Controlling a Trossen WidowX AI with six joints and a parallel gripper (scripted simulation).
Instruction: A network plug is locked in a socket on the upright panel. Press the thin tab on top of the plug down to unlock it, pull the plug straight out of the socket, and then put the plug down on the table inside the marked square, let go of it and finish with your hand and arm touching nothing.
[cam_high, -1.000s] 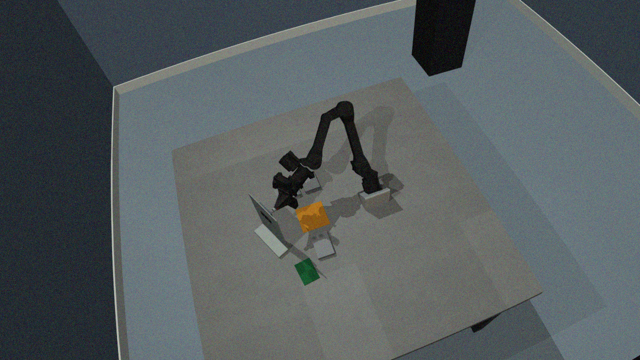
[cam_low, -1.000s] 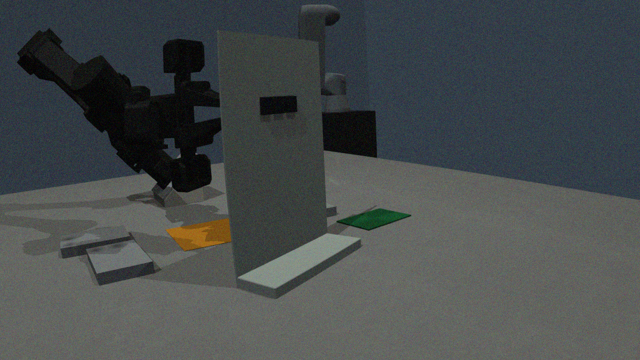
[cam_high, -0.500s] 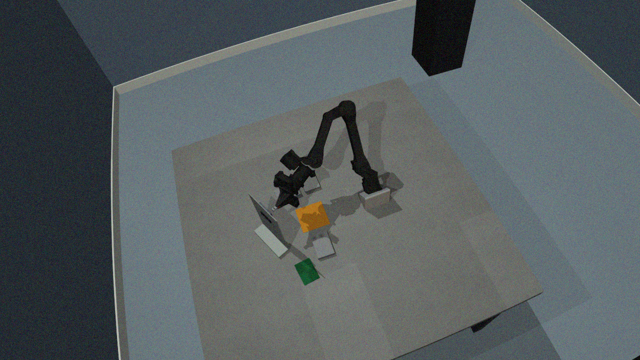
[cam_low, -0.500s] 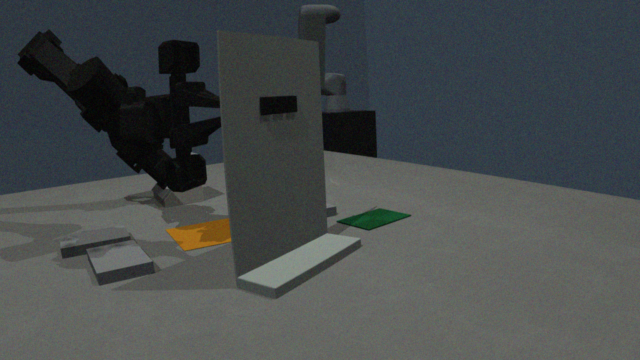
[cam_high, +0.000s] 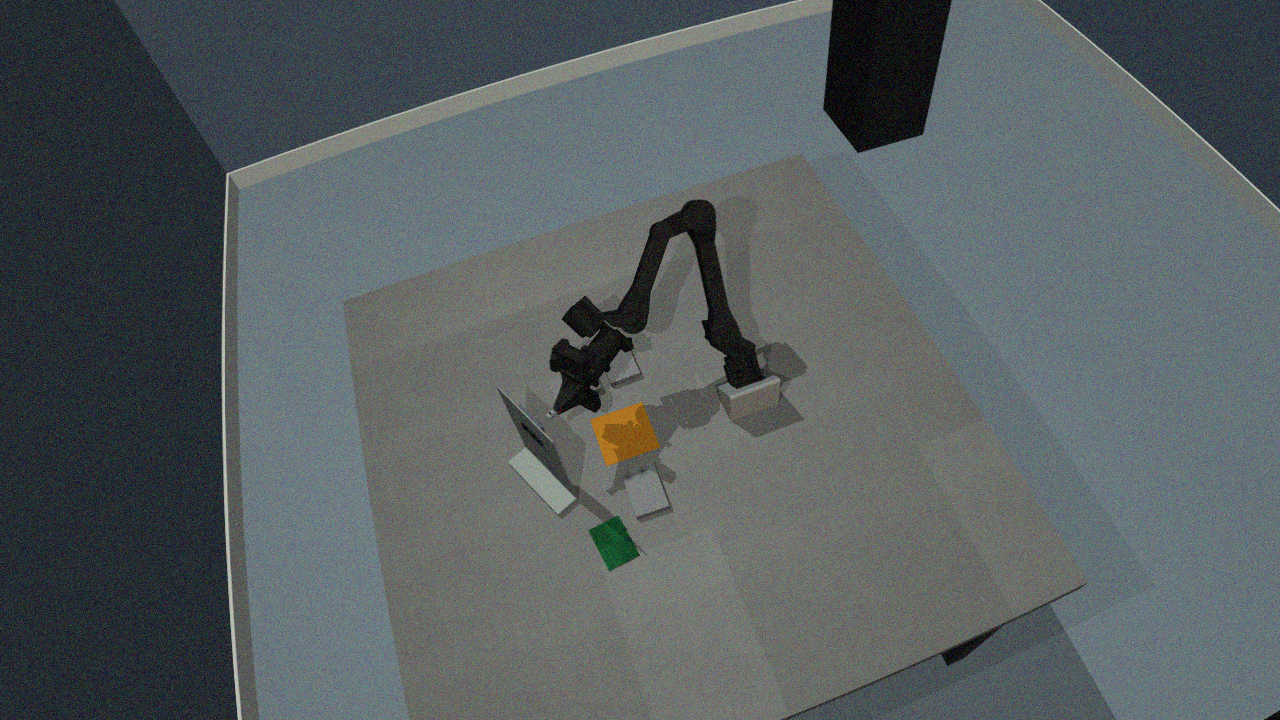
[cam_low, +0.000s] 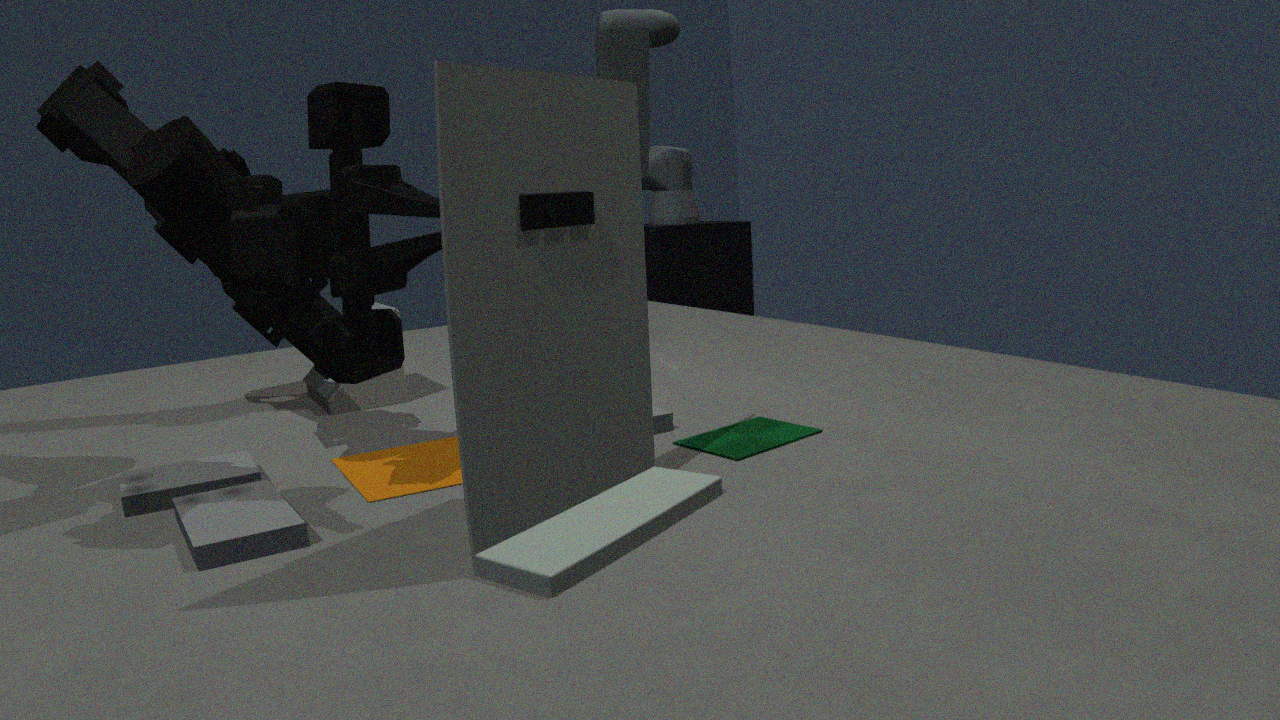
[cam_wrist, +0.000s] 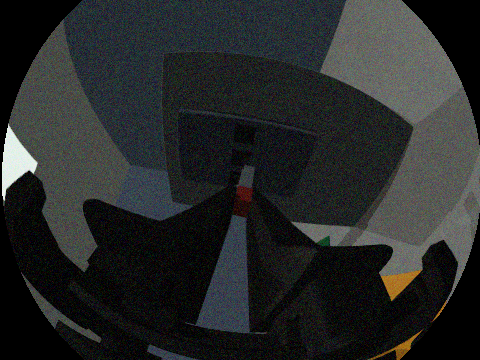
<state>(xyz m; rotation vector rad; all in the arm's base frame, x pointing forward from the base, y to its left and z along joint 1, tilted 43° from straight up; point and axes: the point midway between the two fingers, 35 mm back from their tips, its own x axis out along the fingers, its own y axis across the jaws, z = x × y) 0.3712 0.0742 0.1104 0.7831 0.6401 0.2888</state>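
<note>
Right now the orange square is 12 cm behind my gripper tip and 18 cm below it. The rest, counted from my gripper tip: green square (3 cm behind, 22 cm to the left, 18 cm below); upright grey panel (6 cm ahead, 4 cm to the left, 6 cm below); network plug (right at my gripper tip).
</note>
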